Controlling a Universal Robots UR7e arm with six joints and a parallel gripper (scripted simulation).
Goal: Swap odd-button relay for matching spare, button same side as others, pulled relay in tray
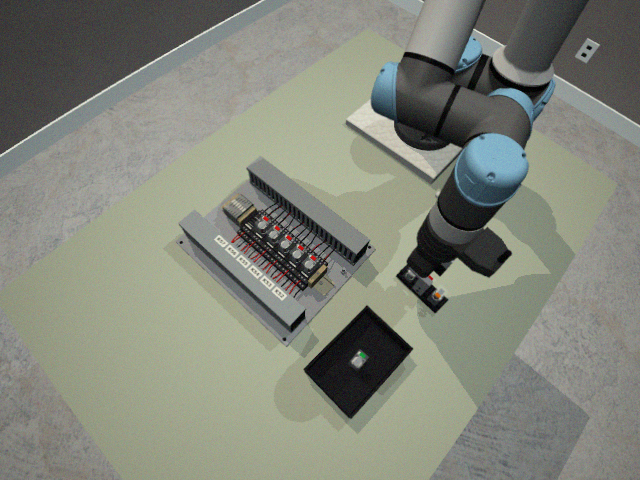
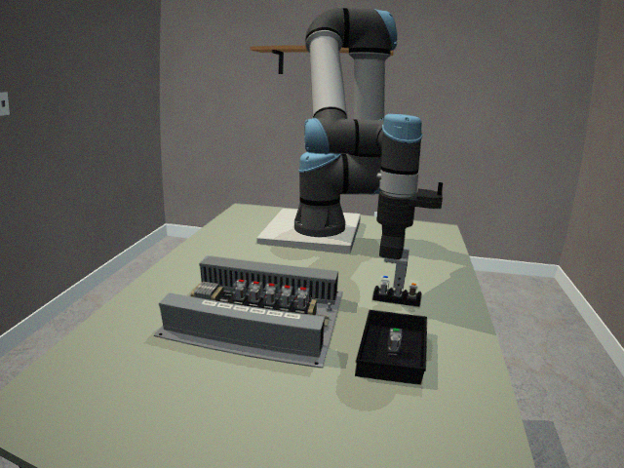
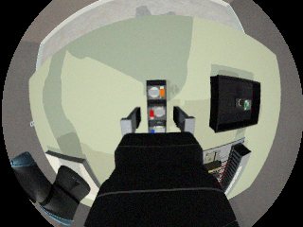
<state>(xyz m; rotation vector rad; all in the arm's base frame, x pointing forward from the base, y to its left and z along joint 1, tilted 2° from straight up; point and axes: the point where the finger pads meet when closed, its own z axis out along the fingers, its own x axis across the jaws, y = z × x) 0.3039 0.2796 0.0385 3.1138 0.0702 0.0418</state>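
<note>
Right now the black spare holder is 50 mm below my hand. Round my hand: orange-button relay: 30 mm to the left, 30 mm below; black tray: 190 mm ahead, 50 mm below, 20 mm to the left; blue-button relay: 30 mm to the right, 30 mm below.
</note>
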